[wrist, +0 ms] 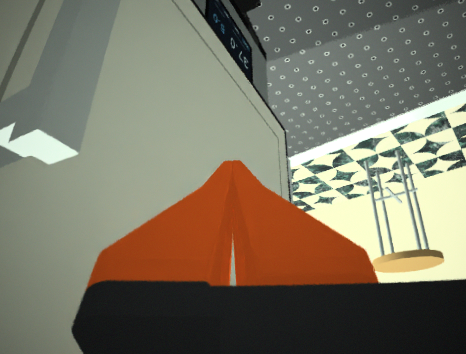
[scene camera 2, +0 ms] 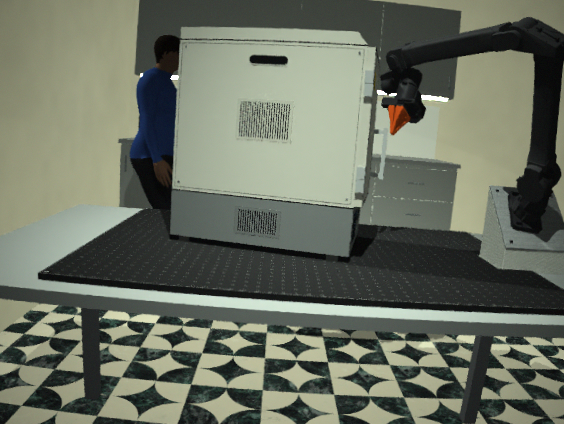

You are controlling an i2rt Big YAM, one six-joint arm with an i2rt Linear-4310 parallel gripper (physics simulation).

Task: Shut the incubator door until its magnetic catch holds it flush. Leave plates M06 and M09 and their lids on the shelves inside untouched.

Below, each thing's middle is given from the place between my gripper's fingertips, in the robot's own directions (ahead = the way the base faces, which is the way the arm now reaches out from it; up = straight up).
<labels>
Now: the incubator [scene camera 2: 274,128] 290 mm ahead of my hand, 40 mm below it and 20 mm to the left of it.
</labels>
